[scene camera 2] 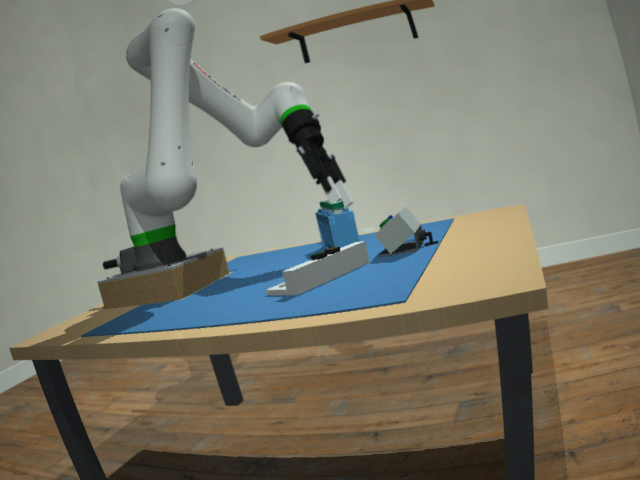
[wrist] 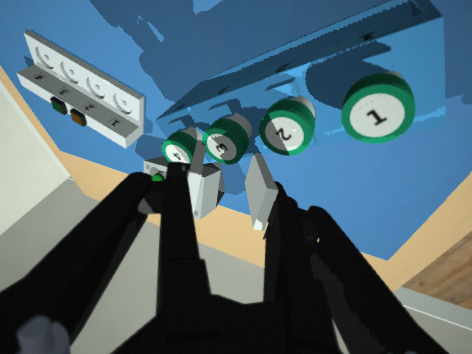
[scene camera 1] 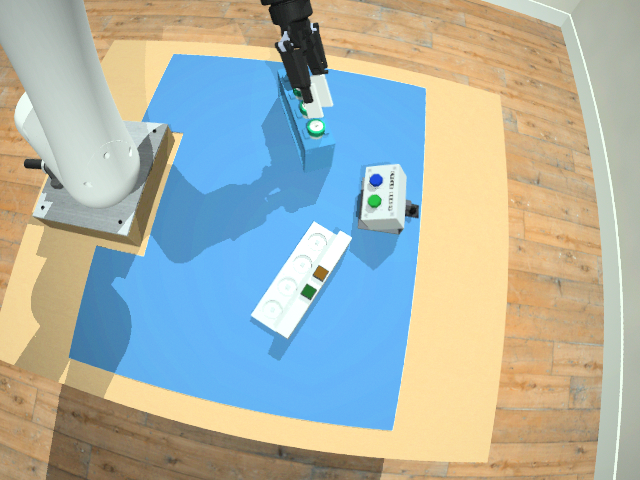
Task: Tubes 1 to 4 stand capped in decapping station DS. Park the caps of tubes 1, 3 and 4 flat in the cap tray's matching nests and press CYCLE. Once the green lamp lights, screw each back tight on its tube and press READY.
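Places are measured from the arm's base along level axes (x down, y right, z back), in metres.
Pixels of known places: gripper, fingertip midpoint: (scene camera 2: 342, 204) (wrist: 226, 162) (scene camera 1: 321, 111); arm's base, link origin: (scene camera 2: 160, 264).
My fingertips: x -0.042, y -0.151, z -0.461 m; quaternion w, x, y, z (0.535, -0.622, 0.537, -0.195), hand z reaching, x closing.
Note:
Ahead of a thing's pixels: the offset from my fingertips to its top centre.
Decapping station DS @(dx +0.008, dy -0.028, dz +0.036 m) (scene camera 1: 318, 156) (scene camera 2: 339, 228) (wrist: 425, 45) is a blue block holding the capped tubes. In the wrist view, green-rimmed cap 1 @(dx -0.010, dy -0.099, dz +0.068 m) (wrist: 377, 110), cap 2 @(dx -0.010, dy -0.052, dz +0.047 m) (wrist: 285, 131), cap 3 @(dx -0.011, dy -0.004, dz +0.026 m) (wrist: 220, 146) and cap 4 @(dx -0.010, dy +0.043, dz +0.005 m) (wrist: 177, 151) stand in a row. My gripper (scene camera 1: 317, 98) (scene camera 2: 341, 198) (wrist: 226, 162) is partly open, its pale pads either side of cap 3, one reaching between caps 3 and 4. A narrow gap shows beside the pad on the cap 2 side. White cap tray @(dx +0.058, dy +0.311, dz -0.002 m) (scene camera 1: 336, 254) (scene camera 2: 325, 269) (wrist: 131, 136) has empty nests; its green lamp @(dx +0.058, dy +0.341, dz -0.019 m) (scene camera 1: 308, 291) (wrist: 58, 105) looks dark.
The grey control box @(dx +0.027, dy +0.137, dz -0.145 m) (scene camera 1: 385, 223) (scene camera 2: 400, 229) (wrist: 206, 192) stands beyond cap 4, with a blue button @(dx +0.036, dy +0.114, dz -0.123 m) (scene camera 1: 375, 179) and a green button @(dx +0.036, dy +0.159, dz -0.122 m) (scene camera 1: 374, 200). An amber lamp @(dx +0.058, dy +0.305, dz -0.036 m) (scene camera 1: 320, 273) (wrist: 78, 117) sits beside the green lamp. Cap 2 and cap 4 stand close beside the fingers.

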